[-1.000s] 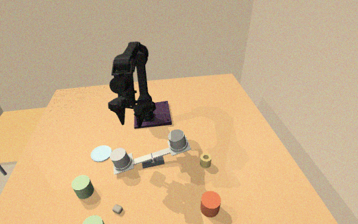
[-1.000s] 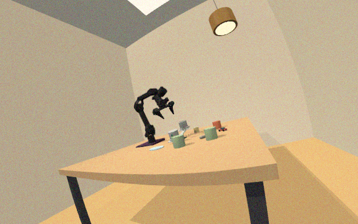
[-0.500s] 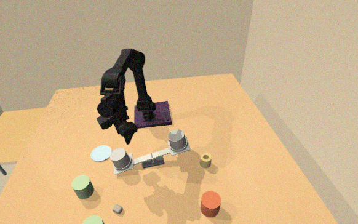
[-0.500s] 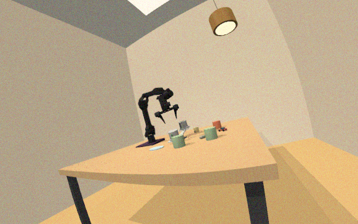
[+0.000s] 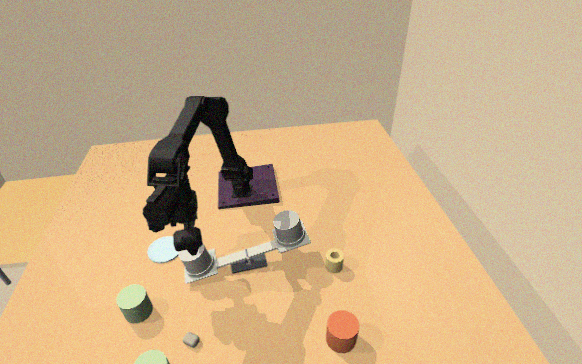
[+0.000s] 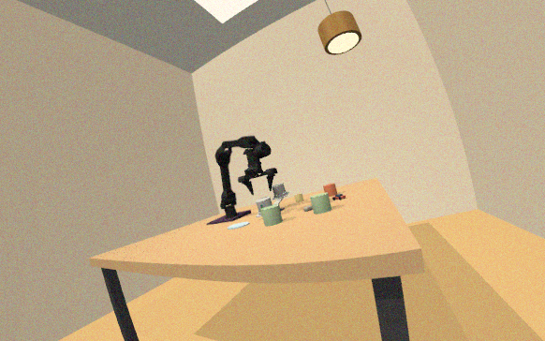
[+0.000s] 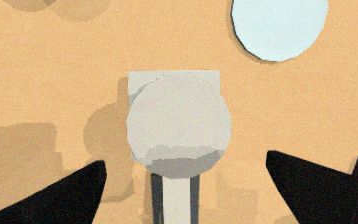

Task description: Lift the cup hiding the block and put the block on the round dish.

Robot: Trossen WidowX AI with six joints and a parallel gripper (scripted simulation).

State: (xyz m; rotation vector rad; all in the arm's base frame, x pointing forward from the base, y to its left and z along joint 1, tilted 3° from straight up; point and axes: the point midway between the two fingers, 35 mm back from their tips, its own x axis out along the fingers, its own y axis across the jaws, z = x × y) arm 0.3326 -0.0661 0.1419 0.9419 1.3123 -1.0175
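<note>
My gripper tip is 8 cm above the pale green block. From my gripper tip the other things lie so: pale blue round dish 7 cm behind, 12 cm to the right, 12 cm below; then small grey pebble 21 cm ahead, 2 cm to the left, 11 cm below; then yellow ring 2 cm behind, 37 cm to the left, 9 cm below.
</note>
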